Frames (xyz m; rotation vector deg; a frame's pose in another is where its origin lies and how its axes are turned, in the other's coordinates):
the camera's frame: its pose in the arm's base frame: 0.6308 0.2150 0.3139 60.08 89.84 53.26
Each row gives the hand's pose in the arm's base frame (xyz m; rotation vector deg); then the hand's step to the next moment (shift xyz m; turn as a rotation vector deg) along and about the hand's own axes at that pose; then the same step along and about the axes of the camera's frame.
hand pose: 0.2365 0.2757 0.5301 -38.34 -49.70 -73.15
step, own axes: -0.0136 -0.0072 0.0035 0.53 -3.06 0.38
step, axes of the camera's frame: 0.0125 -0.0079 -0.0056 -0.26 -0.23 -3.11
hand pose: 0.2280 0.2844 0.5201 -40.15 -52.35 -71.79
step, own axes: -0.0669 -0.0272 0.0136 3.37 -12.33 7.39
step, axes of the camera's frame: 0.0571 -0.0424 -0.0186 2.05 3.97 -14.07
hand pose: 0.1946 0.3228 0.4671 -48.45 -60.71 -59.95
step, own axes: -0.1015 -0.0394 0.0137 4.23 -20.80 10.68
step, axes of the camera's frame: 0.0609 -0.0853 -0.0326 2.80 4.56 -23.15
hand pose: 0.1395 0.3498 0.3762 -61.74 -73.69 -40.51
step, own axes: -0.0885 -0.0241 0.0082 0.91 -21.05 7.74
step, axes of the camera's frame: 0.0171 -0.0871 -0.0244 0.61 0.77 -22.42
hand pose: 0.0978 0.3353 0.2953 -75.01 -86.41 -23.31
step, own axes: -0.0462 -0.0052 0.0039 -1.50 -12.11 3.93
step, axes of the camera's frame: -0.0072 -0.0457 -0.0061 -0.53 -1.44 -12.73
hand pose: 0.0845 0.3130 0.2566 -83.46 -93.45 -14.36
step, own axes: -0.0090 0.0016 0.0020 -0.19 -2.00 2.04
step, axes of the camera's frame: -0.0015 -0.0092 0.0009 1.14 -0.73 -2.52
